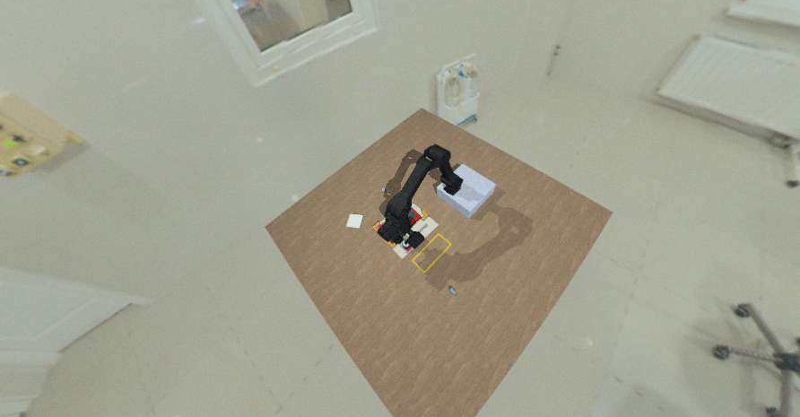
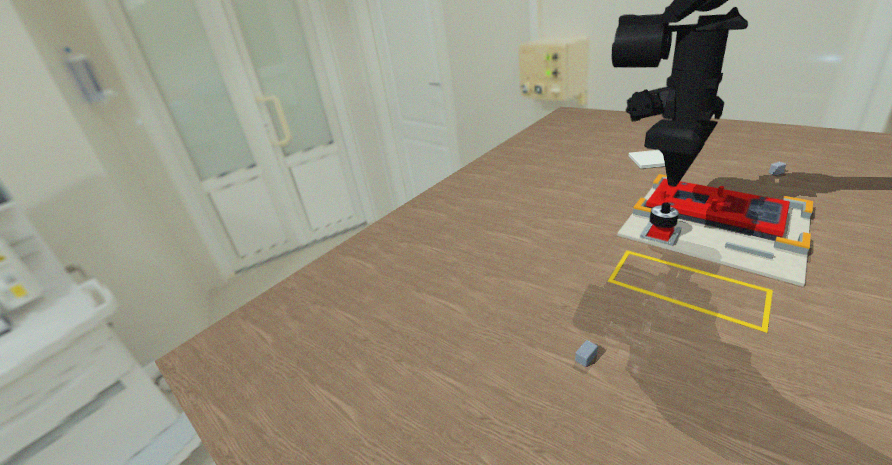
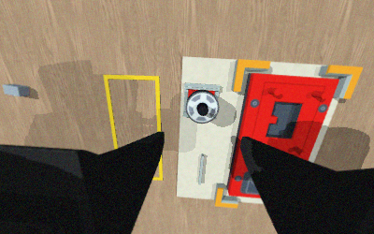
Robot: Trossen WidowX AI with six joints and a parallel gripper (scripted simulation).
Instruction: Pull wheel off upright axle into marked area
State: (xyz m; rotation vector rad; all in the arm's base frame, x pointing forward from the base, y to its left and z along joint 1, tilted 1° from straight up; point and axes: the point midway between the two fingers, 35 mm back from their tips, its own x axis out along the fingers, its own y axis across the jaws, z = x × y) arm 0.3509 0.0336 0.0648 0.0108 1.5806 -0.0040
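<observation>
My gripper tip is 7 cm above the wheel and 1 cm short of it. Round my gripper tip: white square tile (31 cm to the right, 11 cm below, 11 cm ahead); then grey cube (34 cm to the right, 13 cm behind, 10 cm below).
</observation>
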